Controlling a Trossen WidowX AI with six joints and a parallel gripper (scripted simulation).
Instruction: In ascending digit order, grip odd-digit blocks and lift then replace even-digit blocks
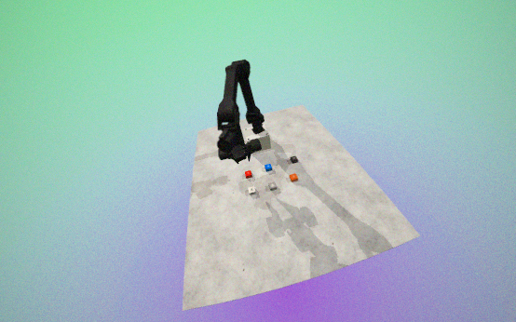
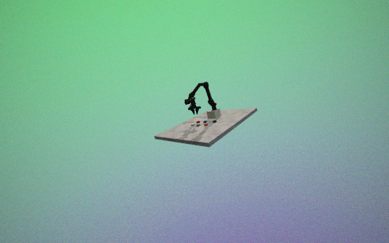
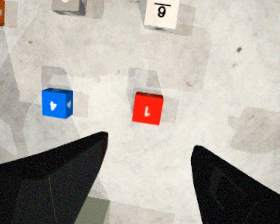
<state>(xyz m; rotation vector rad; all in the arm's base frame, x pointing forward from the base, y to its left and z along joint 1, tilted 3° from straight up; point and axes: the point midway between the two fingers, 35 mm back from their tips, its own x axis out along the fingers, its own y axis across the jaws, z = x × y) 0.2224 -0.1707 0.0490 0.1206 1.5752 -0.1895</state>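
Now: the orange block 200 mm to the left of my gripper tip, 130 mm ahead of it and 110 mm below it. Round my gripper tip: white block: 110 mm below, 100 mm ahead, 20 mm to the right; blue block: 120 mm to the left, 110 mm below; red block: 110 mm below, 10 mm behind.
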